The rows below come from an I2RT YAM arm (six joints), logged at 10 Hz.
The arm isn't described. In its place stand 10 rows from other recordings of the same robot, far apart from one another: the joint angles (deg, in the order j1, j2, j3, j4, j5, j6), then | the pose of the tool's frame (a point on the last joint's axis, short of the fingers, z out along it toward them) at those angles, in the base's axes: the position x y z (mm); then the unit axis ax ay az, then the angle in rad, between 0 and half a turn.
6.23 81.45 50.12 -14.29 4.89 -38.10 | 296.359 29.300 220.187 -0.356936 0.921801 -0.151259 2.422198
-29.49 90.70 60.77 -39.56 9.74 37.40 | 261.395 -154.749 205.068 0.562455 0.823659 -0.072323 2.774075
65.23 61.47 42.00 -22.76 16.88 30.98 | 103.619 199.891 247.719 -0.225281 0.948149 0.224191 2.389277
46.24 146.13 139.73 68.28 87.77 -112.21 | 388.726 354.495 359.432 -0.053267 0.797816 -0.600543 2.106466
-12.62 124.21 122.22 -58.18 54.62 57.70 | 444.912 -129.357 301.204 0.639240 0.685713 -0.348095 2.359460
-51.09 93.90 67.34 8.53 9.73 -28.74 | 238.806 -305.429 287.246 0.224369 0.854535 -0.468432 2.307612
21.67 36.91 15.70 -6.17 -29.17 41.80 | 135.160 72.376 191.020 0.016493 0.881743 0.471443 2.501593
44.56 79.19 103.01 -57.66 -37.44 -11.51 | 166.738 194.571 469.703 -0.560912 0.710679 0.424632 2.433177
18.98 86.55 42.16 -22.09 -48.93 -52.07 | 237.160 109.951 159.215 -0.613459 0.707299 0.351277 2.546260
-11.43 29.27 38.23 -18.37 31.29 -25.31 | 119.236 -42.971 322.930 0.099232 0.882168 -0.460361 2.033331
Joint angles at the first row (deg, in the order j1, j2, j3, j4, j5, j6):
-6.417, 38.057, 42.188, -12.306, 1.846, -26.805
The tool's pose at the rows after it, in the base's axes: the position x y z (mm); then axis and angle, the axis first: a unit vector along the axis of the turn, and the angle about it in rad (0 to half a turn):
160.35 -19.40 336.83 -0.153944 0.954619 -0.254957 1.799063
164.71 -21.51 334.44 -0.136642 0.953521 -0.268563 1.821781
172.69 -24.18 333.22 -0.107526 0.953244 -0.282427 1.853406
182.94 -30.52 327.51 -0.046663 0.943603 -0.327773 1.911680
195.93 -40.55 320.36 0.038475 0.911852 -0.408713 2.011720
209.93 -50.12 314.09 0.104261 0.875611 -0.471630 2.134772
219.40 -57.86 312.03 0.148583 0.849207 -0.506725 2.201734
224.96 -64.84 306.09 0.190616 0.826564 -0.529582 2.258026
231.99 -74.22 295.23 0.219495 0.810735 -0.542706 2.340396
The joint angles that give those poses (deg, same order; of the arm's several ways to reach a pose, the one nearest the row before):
-6.415, 38.230, 42.013, -12.218, 2.196, -26.631
-6.503, 39.367, 41.925, -11.694, 4.377, -26.543
-6.416, 41.650, 42.533, -11.162, 7.637, -25.667
-6.590, 44.543, 42.277, -9.147, 15.181, -24.699
-6.943, 48.757, 42.013, -5.549, 27.737, -24.608
-7.470, 53.851, 42.974, -3.518, 38.999, -24.609
-8.347, 57.379, 44.033, -1.680, 45.517, -24.169
-9.313, 59.928, 44.120, -0.355, 50.778, -22.592
-10.894, 63.351, 44.559, -1.049, 54.651, -20.485

